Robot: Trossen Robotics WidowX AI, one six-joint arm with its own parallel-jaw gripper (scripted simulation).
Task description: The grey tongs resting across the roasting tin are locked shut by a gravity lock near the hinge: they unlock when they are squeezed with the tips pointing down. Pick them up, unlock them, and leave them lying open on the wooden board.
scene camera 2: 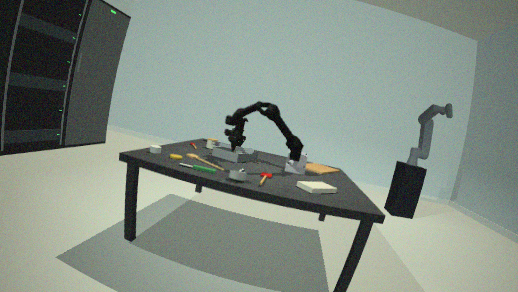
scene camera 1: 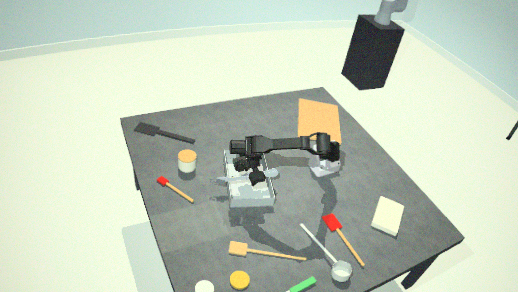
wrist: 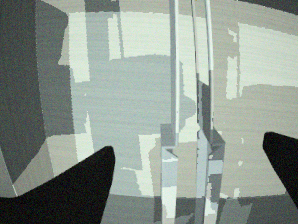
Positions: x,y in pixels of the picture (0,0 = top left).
Labels:
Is the gripper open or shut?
Open.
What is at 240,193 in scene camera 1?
A grey roasting tin.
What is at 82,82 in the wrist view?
A grey roasting tin.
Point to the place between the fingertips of the gripper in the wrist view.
190,147

